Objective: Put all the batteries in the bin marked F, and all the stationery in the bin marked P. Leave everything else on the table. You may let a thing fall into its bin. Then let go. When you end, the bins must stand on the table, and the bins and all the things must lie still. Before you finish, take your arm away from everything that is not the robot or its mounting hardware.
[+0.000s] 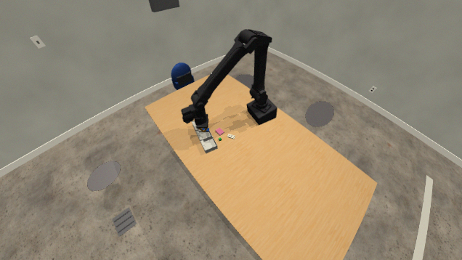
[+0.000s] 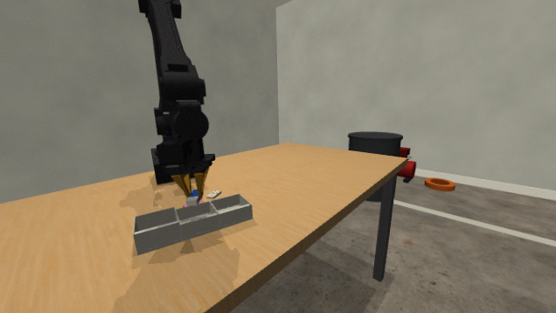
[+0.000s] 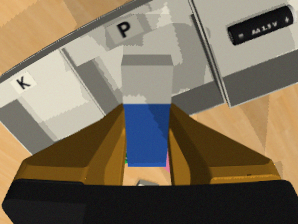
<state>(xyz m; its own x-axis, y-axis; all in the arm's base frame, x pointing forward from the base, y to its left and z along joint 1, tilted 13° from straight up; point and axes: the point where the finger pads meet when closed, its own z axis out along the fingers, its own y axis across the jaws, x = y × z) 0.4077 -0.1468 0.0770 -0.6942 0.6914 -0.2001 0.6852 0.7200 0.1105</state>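
Right now the bin rack is 10 mm to the right of my hand and 50 mm below it. From my hand the other things lie so: green ball: 50 mm behind, 90 mm to the left, 70 mm below; then blue-and-white eraser: 10 mm ahead, 10 mm to the right; then black battery: 30 mm behind, 80 mm to the right, 60 mm below.
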